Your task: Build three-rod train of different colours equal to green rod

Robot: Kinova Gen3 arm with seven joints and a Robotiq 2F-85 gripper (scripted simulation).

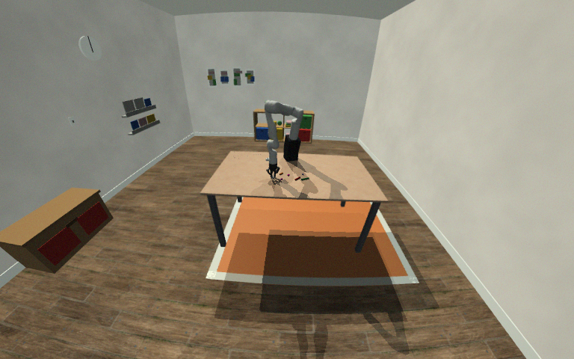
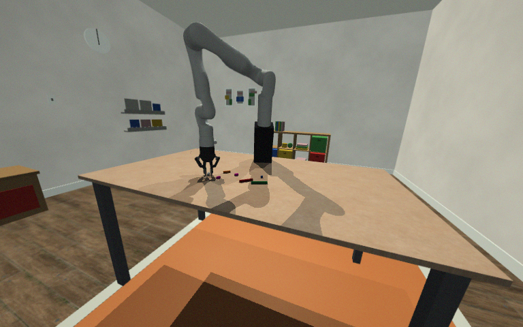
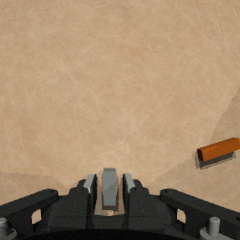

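The grey rod is 1 cm below my hand. From my hand the other things lie so: red rod: 1 cm ahead, 23 cm to the left, 1 cm below; then blue rod: 7 cm behind, 28 cm to the left, 1 cm below; then orange rod: 7 cm behind, 7 cm to the left, 1 cm below.
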